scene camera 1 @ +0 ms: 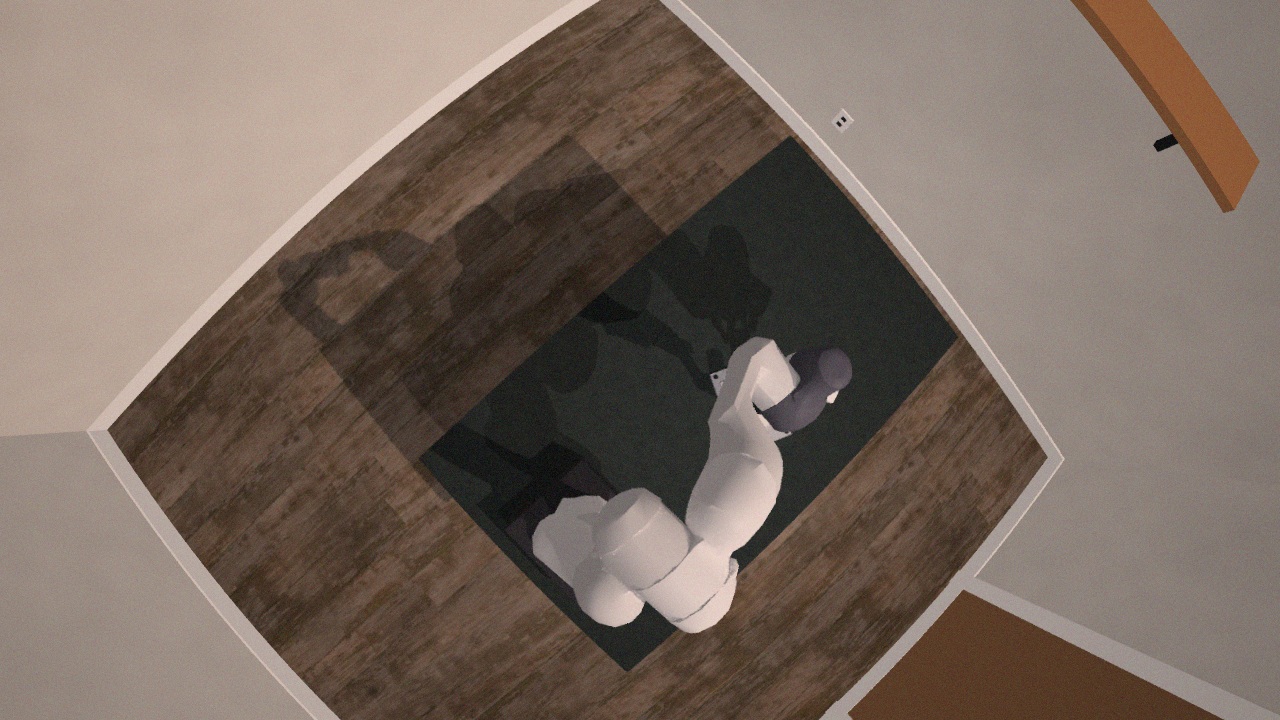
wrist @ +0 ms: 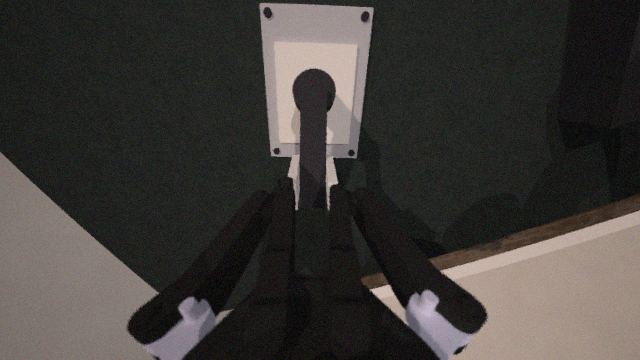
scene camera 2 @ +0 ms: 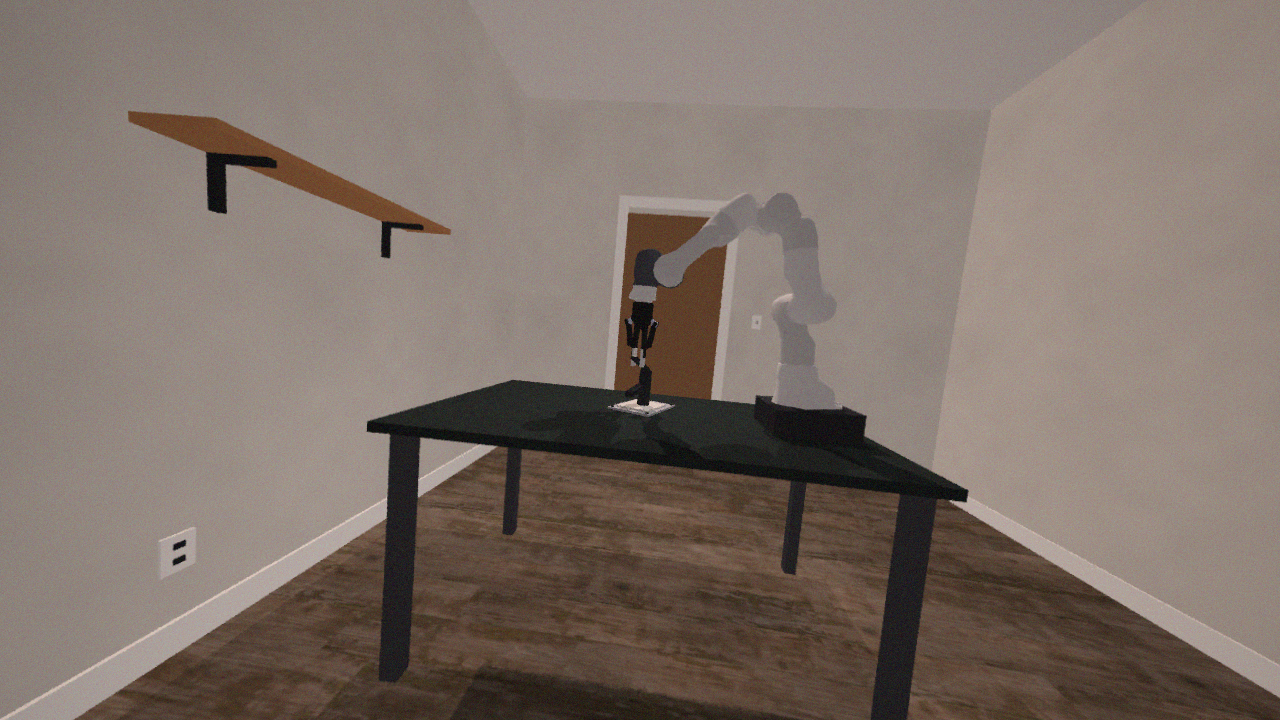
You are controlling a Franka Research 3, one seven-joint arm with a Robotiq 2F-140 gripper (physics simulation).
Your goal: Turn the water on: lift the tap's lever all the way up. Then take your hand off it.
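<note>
The tap (scene camera 2: 644,386) (wrist: 314,85) is a dark upright post with a round top, standing on a white base plate (scene camera 2: 660,408) (wrist: 315,25) with dark screws at its corners. Its lever (wrist: 313,145) is a dark flat bar that runs from the round top to my fingers in the wrist view. My gripper (scene camera 2: 638,358) (wrist: 312,165) points down and is shut on the lever's outer end, one pale fingertip on each side. The lever's exact tilt is hard to tell. In scene camera 1 my arm hides the tap and the gripper, and parts of the base plate (scene camera 1: 718,379) show.
The tap's plate lies on the dark table (scene camera 1: 859,268) (scene camera 2: 465,416) (wrist: 150,100). My arm (scene camera 1: 733,501) (scene camera 2: 716,234) reaches over from its dark base block (scene camera 2: 810,422). A wooden shelf (scene camera 1: 1181,98) (scene camera 2: 295,170) is fixed to the wall, off the table.
</note>
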